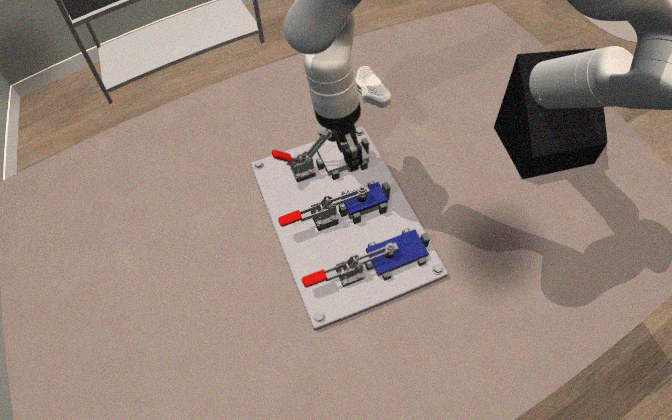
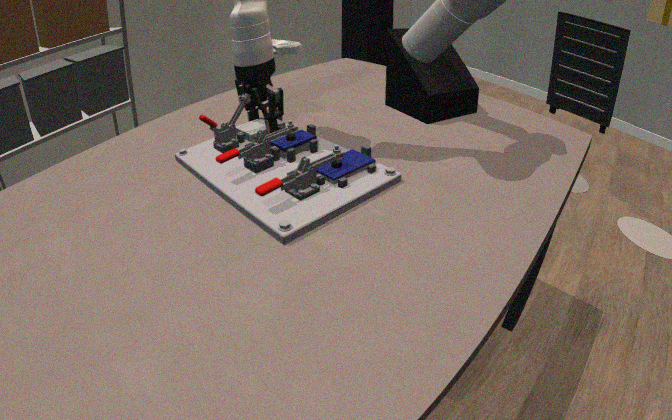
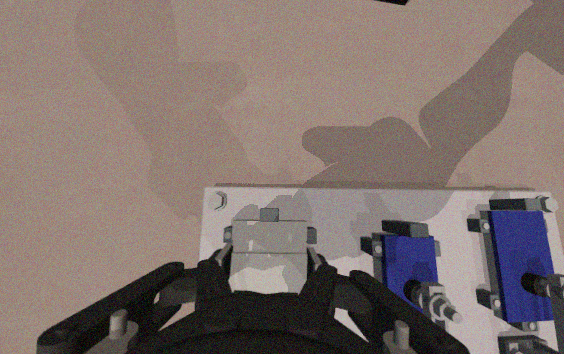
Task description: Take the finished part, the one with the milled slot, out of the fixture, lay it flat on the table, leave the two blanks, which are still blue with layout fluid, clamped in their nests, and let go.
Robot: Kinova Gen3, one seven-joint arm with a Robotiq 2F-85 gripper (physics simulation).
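Seen in the pictures: gripper, fingertip midpoint: point(image 1: 347, 155) point(image 2: 263, 130) point(image 3: 269, 256); arm's base at its link origin: point(image 1: 549, 84) point(image 2: 418, 47).
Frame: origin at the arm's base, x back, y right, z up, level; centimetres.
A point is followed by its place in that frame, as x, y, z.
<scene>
The finished part point(image 1: 332, 153) {-41.0, 6.9, -12.2} point(image 2: 252, 128) {-41.2, 5.8, -12.2} point(image 3: 268, 236) {-36.4, 6.7, -12.2}, pale grey with a slot line across it, lies flat in the end nest of the fixture plate point(image 1: 350, 305) {-47.7, -21.0, -14.4} point(image 2: 320, 211) {-47.3, -21.5, -14.3} point(image 3: 340, 230) {-35.8, 0.3, -14.3}. My gripper point(image 1: 353, 162) {-38.3, 6.6, -13.8} point(image 2: 265, 122) {-38.3, 6.6, -13.8} point(image 3: 269, 256) {-38.3, 6.6, -13.8} points down over it and is shut on its two side edges. The clamp point(image 1: 302, 167) {-47.3, 5.1, -11.4} point(image 2: 226, 137) {-47.3, 5.1, -11.8} of that nest is swung up. The smaller blue blank point(image 1: 376, 200) {-37.5, -5.8, -11.7} point(image 2: 303, 140) {-38.4, -6.4, -11.7} point(image 3: 410, 257) {-37.3, -4.4, -11.7} and the larger blue blank point(image 1: 414, 245) {-34.6, -15.5, -12.7} point(image 2: 358, 162) {-35.9, -16.8, -12.7} point(image 3: 520, 250) {-36.6, -15.0, -12.7} sit in their nests under lowered clamps. The gripper partly hides the part.
The raised clamp arm point(image 1: 318, 144) point(image 2: 237, 112) stands close beside the gripper. Nest posts surround the part, one post point(image 3: 269, 214) {-34.6, 6.7, -11.0} at its end. Two lowered clamps have red handles point(image 1: 290, 218) {-52.3, -5.4, -9.7} point(image 1: 314, 278) {-51.8, -16.3, -10.7}. The black robot base point(image 1: 565, 135) {1.5, -7.5, -6.8} point(image 2: 430, 95) {-6.6, -8.8, -8.9} stands on the table.
</scene>
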